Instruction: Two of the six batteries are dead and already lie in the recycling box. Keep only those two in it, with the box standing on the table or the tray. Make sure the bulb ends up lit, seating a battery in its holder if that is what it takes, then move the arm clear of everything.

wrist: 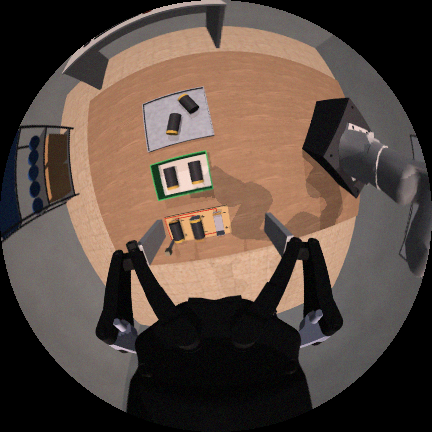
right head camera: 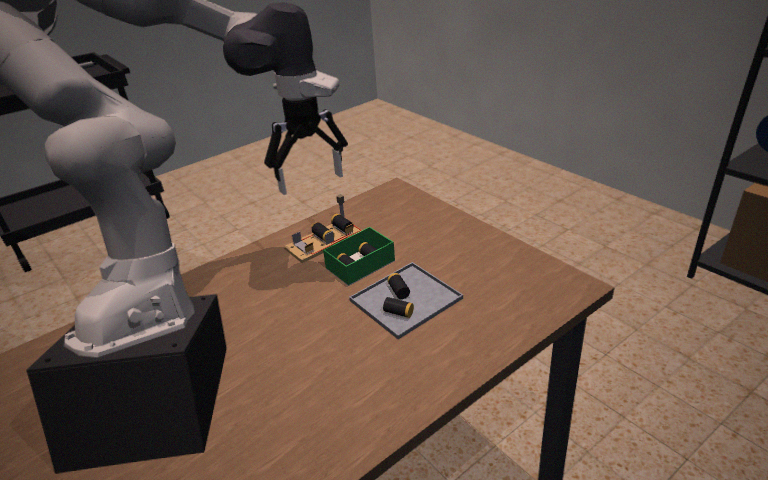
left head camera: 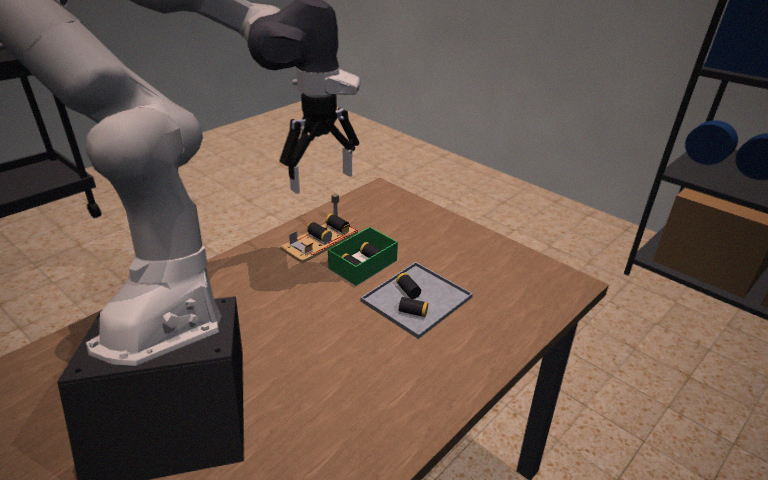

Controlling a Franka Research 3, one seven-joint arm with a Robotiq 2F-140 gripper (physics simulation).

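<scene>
My gripper [left head camera: 321,170] [right head camera: 310,171] [wrist: 213,225] is open and empty, high above the far edge of the table. The wooden holder board [left head camera: 303,257] [right head camera: 301,256] [wrist: 226,212] carries two black batteries; its third holder [left head camera: 301,246] [wrist: 218,223] is empty. The bulb post [left head camera: 335,204] [right head camera: 340,206] [wrist: 170,247] stands at the board's end and its bulb looks dark. The green recycling box [left head camera: 362,272] [right head camera: 362,270] [wrist: 157,184] stands on the table with two batteries [wrist: 171,177] [wrist: 195,171] inside. Two more batteries [left head camera: 408,284] [left head camera: 413,306] lie on the grey tray [left head camera: 447,294] [right head camera: 436,294] [wrist: 155,132].
The box stands between the board and the tray on the wooden table [left head camera: 317,362] [right head camera: 294,367] [wrist: 260,100]. The arm's black base block [left head camera: 152,418] [right head camera: 118,418] [wrist: 327,125] stands at the left in the head views. A shelf rack [left head camera: 647,226] [right head camera: 710,226] stands beyond the table.
</scene>
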